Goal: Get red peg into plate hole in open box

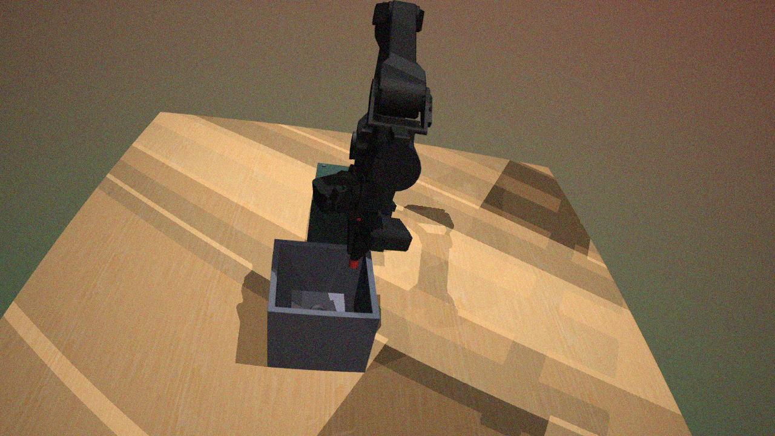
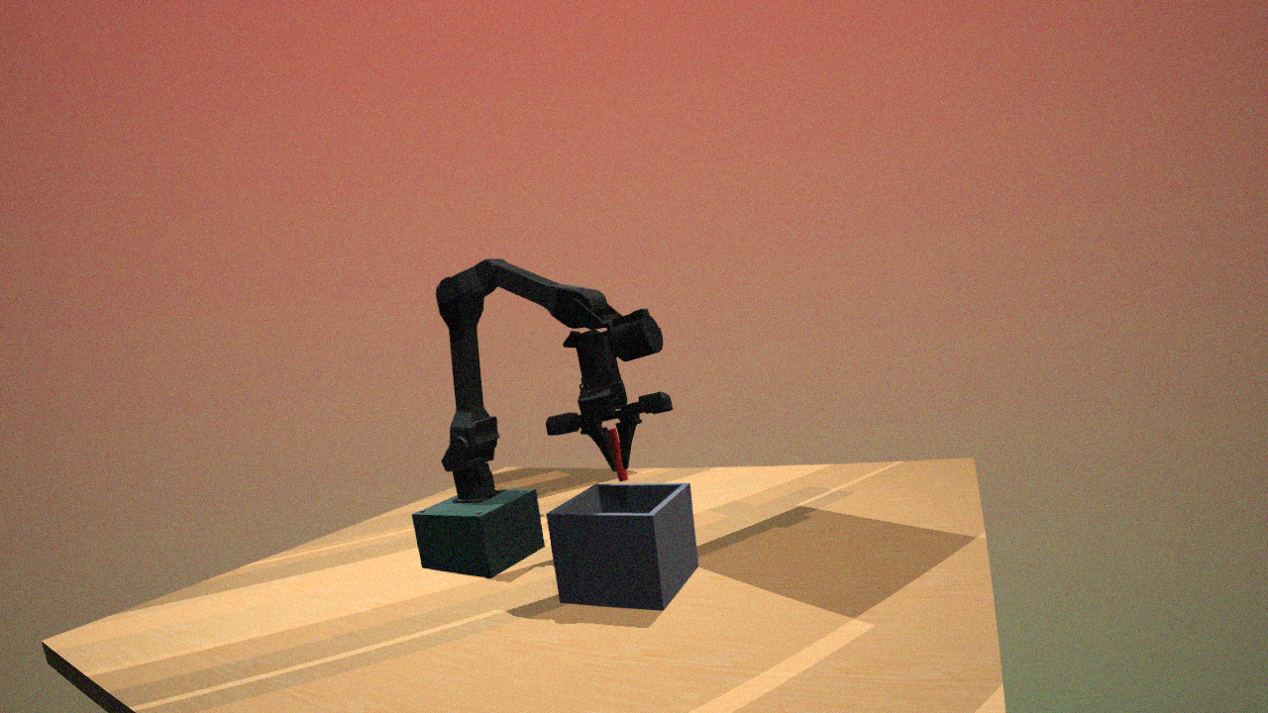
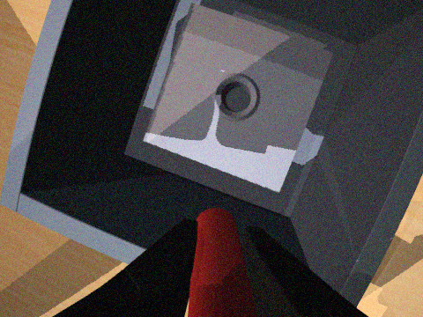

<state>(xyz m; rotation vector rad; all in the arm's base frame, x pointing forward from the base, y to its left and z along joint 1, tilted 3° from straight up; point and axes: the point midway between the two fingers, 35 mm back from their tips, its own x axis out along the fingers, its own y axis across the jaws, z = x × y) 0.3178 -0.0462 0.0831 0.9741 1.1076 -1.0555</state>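
My gripper tip is 120 mm above the pale plate, 40 mm to the left of it and 10 mm short of it. Round my gripper tip: red peg: 20 mm above.
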